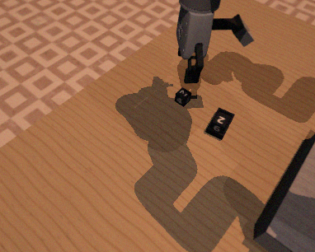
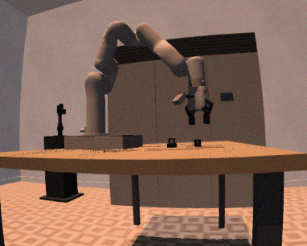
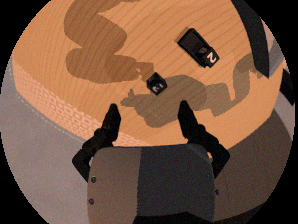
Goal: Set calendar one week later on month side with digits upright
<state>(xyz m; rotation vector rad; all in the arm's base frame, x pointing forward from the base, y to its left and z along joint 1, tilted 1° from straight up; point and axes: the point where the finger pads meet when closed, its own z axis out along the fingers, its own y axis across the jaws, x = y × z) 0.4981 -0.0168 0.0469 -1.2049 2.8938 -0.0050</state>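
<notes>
The black cube lies 1 cm behind my hand, 2 cm to the left of it and 9 cm below it. From my hand the other things lie so: black digit cube (13 cm behind, 3 cm to the left, 8 cm below).
</notes>
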